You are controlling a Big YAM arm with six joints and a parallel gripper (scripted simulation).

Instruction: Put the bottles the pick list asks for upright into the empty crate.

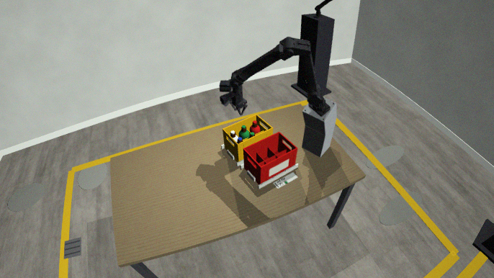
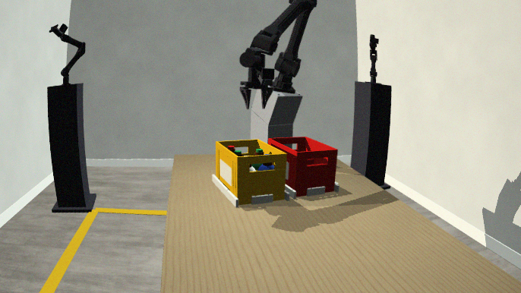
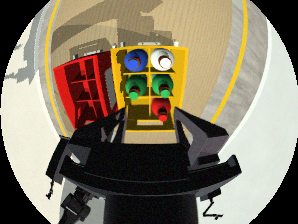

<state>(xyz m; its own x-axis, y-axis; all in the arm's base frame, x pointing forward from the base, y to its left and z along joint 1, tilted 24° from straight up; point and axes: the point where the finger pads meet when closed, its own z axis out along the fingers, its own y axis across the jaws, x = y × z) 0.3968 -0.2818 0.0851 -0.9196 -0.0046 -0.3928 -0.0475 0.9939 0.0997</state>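
Now: the white bottle 25 cm below my hand, 4 cm to the right of it and 3 cm ahead of it. From my hand the other things lie so: blue-capped bottle 25 cm below, 4 cm to the left, 2 cm ahead; then red bottle 25 cm below, 15 cm behind, 5 cm to the right; then yellow crate 25 cm below, 6 cm behind.
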